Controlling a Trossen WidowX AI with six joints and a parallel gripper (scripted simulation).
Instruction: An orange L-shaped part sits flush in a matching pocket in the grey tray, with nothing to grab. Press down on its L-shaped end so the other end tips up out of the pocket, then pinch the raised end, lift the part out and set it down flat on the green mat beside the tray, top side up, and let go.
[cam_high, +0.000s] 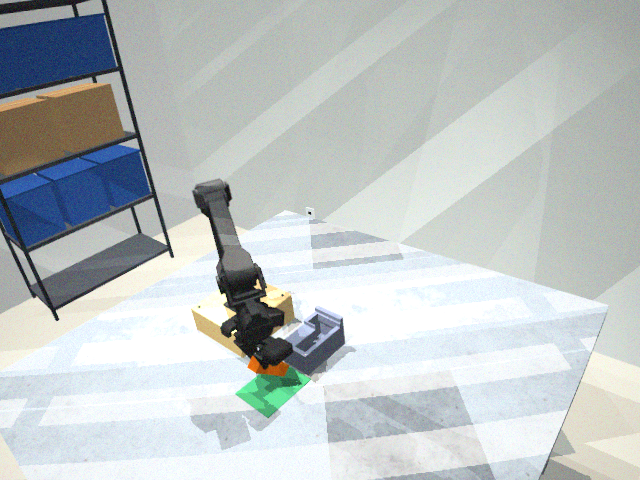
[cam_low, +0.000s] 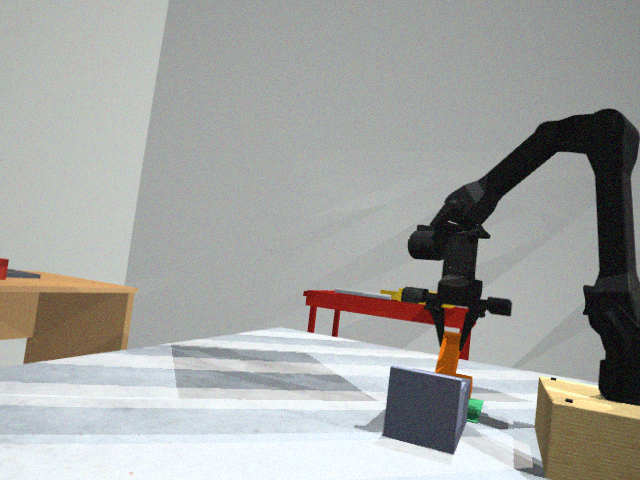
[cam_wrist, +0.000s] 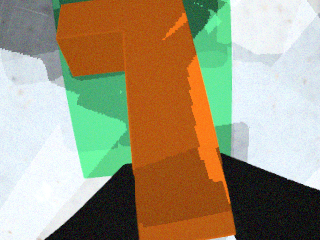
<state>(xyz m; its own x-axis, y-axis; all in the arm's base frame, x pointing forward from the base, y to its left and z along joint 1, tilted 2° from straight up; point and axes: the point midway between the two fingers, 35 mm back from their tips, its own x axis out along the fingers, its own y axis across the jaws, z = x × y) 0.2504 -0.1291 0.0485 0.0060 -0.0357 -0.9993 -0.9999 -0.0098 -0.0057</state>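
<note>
My gripper tip is now 3 cm to the right of the orange L-shaped part, 3 cm above it and 2 cm past it. The rest, counted from my gripper tip: green mat (11 cm below, 2 cm to the left); then grey tray (18 cm to the left, 10 cm below).
</note>
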